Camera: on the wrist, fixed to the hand. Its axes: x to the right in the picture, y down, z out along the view.
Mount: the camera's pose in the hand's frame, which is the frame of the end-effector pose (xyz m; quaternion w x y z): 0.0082 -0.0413 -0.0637 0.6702 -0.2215 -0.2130 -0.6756
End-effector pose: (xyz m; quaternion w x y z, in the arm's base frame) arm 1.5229 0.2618 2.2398 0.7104 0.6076 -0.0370 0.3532
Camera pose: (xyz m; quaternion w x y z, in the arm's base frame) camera 1.5276 0.3217 2.1927 0.8414 0.3501 0.1561 -0.3808
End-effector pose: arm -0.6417 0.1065 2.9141 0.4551 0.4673 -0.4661 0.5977
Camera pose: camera -0.6110 0.1762 2.9194 0.7130 0.6546 -0.2260 -0.1097
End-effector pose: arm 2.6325 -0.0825 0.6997 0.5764 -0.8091 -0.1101 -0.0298
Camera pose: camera 2.6367 -0.1283 0.7606 0.1635 -0.6019 -0.7366 -0.2614
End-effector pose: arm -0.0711 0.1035 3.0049 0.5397 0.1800 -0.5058 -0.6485
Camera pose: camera -0.0457 0.0630 2.9454 0.1443 -0.2047 0.1887 0.9496
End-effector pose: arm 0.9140 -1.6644 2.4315 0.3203 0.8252 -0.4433 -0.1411
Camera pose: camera 0.9781 -1.6288 2.4530 0.2077 0.7515 0.2234 -0.5849
